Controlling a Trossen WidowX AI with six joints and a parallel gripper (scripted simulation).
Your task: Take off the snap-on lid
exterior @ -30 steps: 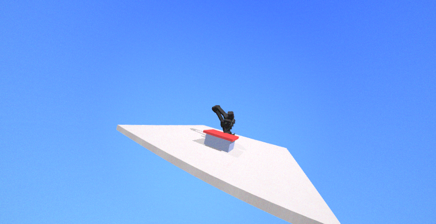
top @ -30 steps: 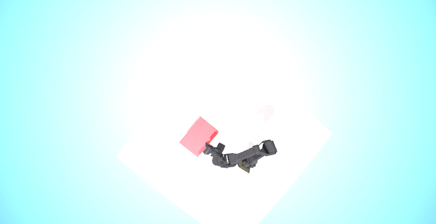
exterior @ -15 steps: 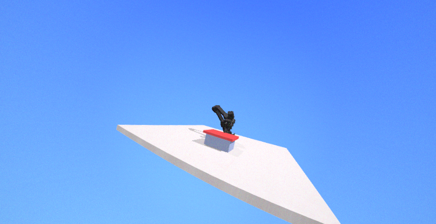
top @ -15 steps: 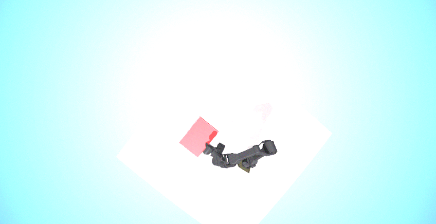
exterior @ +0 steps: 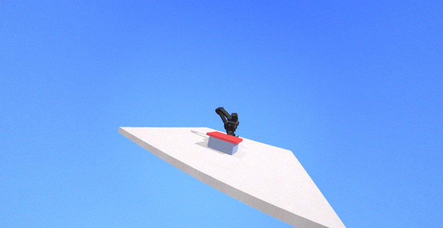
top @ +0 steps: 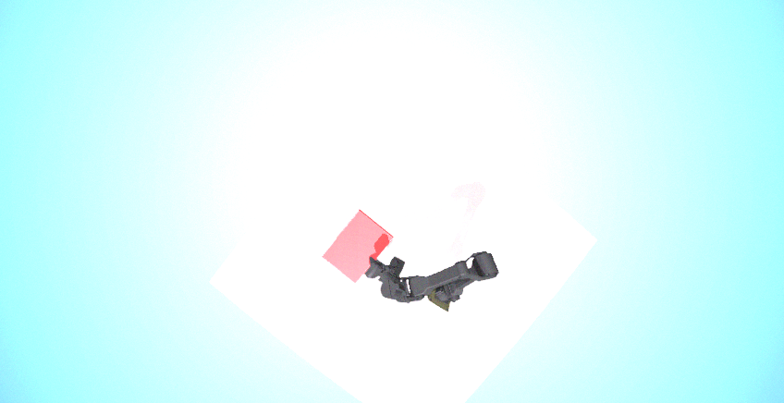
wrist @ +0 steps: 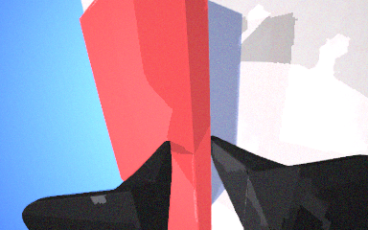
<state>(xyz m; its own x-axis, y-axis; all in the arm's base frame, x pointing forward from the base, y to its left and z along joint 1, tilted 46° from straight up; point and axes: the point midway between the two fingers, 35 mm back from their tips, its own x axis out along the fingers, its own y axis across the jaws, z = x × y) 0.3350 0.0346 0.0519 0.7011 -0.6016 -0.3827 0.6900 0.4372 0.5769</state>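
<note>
Right now the red lid is 7 cm ahead of my gripper tip and 1 cm to the right of it. From my gripper tip the other things lie so: storage box (7 cm ahead, 4 cm below, 1 cm to the right).
</note>
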